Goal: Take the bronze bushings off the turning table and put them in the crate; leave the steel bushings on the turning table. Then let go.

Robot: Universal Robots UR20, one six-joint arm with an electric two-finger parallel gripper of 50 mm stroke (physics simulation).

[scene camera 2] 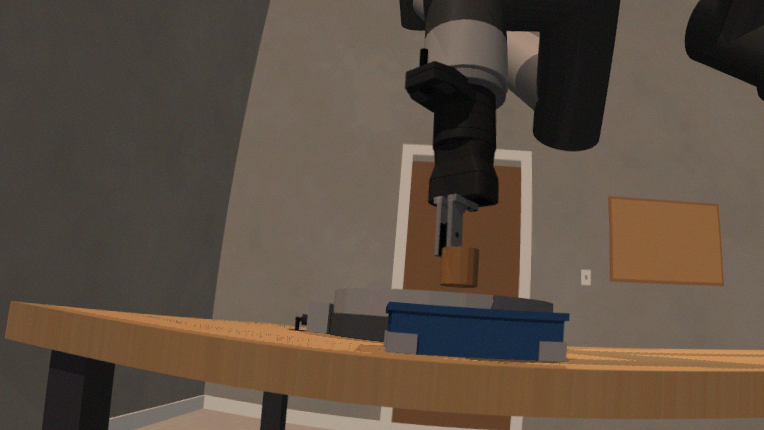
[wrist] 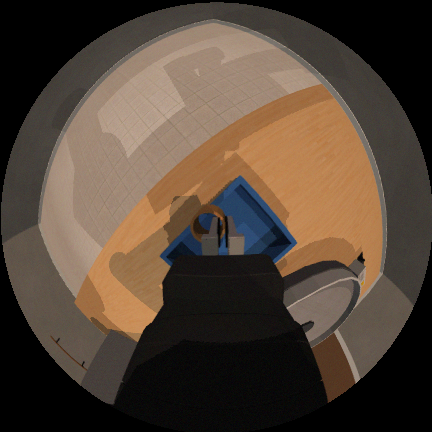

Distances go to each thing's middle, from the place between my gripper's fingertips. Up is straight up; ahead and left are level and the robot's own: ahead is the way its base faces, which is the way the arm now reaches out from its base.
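Counting from my hand, the grey turning table (scene camera 2: pixel 360 313) is 42 cm to the right, 6 cm behind and 6 cm below. The blue crate (scene camera 2: pixel 423 329) is 5 cm to the right of my hand, 8 cm below it and 4 cm behind it.
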